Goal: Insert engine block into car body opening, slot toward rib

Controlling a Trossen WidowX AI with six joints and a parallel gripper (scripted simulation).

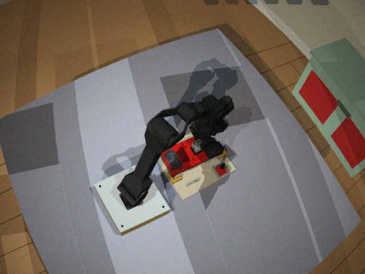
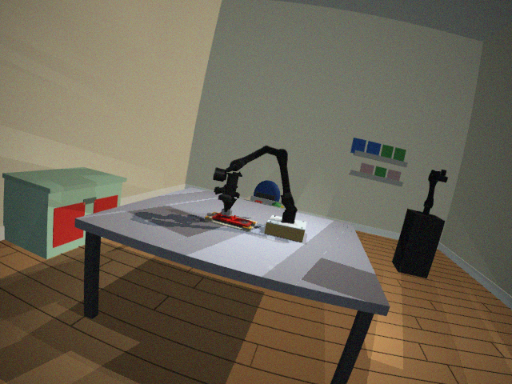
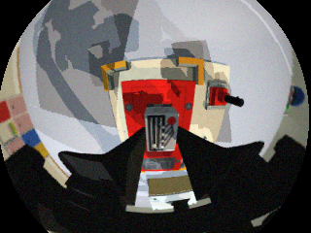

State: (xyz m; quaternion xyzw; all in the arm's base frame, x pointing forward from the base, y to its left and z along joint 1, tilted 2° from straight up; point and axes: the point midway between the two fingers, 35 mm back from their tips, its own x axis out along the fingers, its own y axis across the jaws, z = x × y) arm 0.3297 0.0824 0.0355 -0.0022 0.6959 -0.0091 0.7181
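My gripper tip is 40 mm above the grey strip, 30 mm past it and 20 mm to the left of it. Also, from my gripper tip: grey engine block: 10 mm below.
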